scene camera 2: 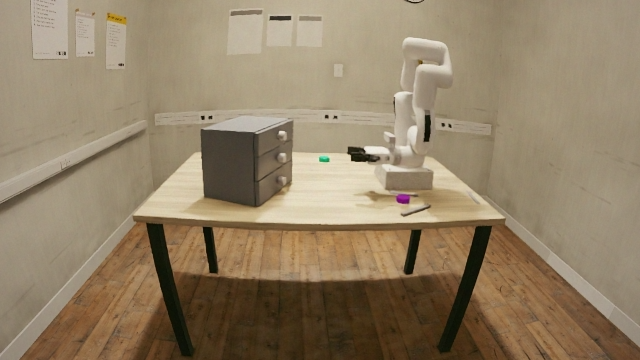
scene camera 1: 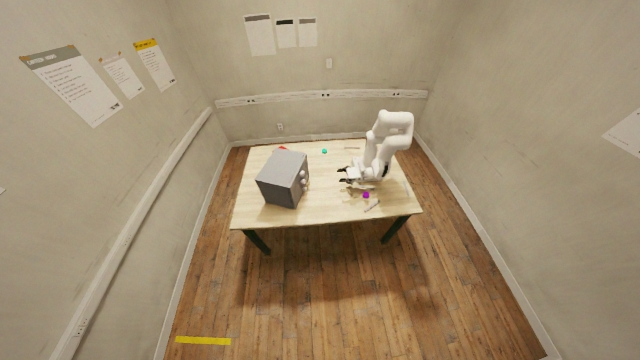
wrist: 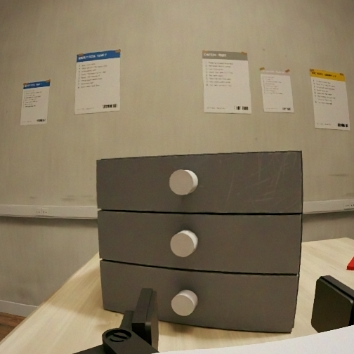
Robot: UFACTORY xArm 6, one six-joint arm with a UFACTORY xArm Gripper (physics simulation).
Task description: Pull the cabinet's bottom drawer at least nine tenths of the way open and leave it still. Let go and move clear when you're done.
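Where they show: gripper, fingertip midpoint: [scene camera 2: 349, 153] [scene camera 1: 338, 175]; arm's base, link origin: [scene camera 2: 403, 164] [scene camera 1: 367, 165].
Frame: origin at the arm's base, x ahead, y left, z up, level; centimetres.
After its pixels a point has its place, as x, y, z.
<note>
The grey cabinet [scene camera 1: 281, 170] {64.8, 8.0, 18.0} [scene camera 2: 229, 165] {70.9, 17.6, 5.9} stands on the left part of the table, its three drawer fronts facing the arm. The bottom drawer [scene camera 2: 267, 191] {57.7, 17.0, -4.0} [wrist: 245, 305] looks shut, its front level with the two above. Its round white knob [scene camera 2: 282, 180] {52.0, 11.8, -1.9} [wrist: 184, 303] sticks out near the middle of that front. My gripper [scene camera 1: 342, 175] {27.9, 11.2, 7.5} [scene camera 2: 352, 153] {27.9, 11.2, 7.5} [wrist: 239, 310] is open and empty, above the table and well apart from the cabinet. It points at the cabinet front. In the wrist view the bottom knob shows between the fingers, nearer the left one.
On the table [scene camera 1: 325, 212] {41.1, 29.3, -7.4} [scene camera 2: 320, 212] {41.1, 28.4, -7.5} lie a green piece [scene camera 1: 324, 150] {27.8, -31.5, -5.6} [scene camera 2: 324, 159] {28.2, -29.6, -6.0} at the back, and a purple piece [scene camera 1: 366, 195] {9.2, 23.5, -5.6} [scene camera 2: 403, 199] {10.0, 24.8, -5.8} and a grey bar [scene camera 1: 371, 205] {8.6, 31.9, -6.4} [scene camera 2: 415, 210] {8.5, 32.9, -6.8} near the arm's base. A red object [scene camera 1: 282, 148] {65.5, -45.2, -6.8} [wrist: 351, 264] lies behind the cabinet.
</note>
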